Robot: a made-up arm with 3 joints.
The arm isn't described. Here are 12 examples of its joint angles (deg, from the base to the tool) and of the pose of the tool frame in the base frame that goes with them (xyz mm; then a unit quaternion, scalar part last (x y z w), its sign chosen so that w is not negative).
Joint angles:
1: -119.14 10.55 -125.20
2: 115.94 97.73 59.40
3: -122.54 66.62 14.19
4: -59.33 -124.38 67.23
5: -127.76 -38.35 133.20
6: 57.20 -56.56 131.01
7: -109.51 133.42 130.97
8: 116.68 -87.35 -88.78
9: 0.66 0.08 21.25
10: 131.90 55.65 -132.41
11: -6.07 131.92 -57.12
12: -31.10 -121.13 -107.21
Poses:
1: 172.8 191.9 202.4 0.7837 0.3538 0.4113 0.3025
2: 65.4 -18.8 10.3 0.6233 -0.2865 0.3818 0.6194
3: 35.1 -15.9 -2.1 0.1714 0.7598 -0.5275 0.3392
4: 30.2 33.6 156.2 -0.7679 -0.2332 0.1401 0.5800
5: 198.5 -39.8 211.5 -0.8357 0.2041 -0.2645 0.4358
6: -188.5 -31.7 -129.4 0.2111 -0.5533 -0.7976 0.1142
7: 72.6 2.3 283.1 0.0739 -0.6163 0.5189 0.5878
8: 246.3 3.1 31.6 -0.6897 -0.1864 -0.1545 0.6825
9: 13.3 -8.5 80.2 0.0017 -0.0055 -0.1844 0.9828
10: 11.3 88.5 -265.0 0.6622 0.4999 -0.5018 0.2446
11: -20.4 -165.1 222.0 0.8113 -0.4171 0.1520 0.3804
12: -243.4 -131.1 -20.3 -0.3918 0.7535 0.5196 0.0930
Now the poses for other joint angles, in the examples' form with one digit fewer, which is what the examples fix.
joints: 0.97 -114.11 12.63
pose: 22 -22 37 -0.834 -0.097 -0.067 0.540
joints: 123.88 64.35 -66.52
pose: -157 69 -135 -0.200 -0.762 0.611 0.075
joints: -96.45 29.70 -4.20
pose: 70 47 9 0.197 0.714 -0.167 0.651
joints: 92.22 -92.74 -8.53
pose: 67 -12 75 -0.537 -0.459 -0.485 0.516
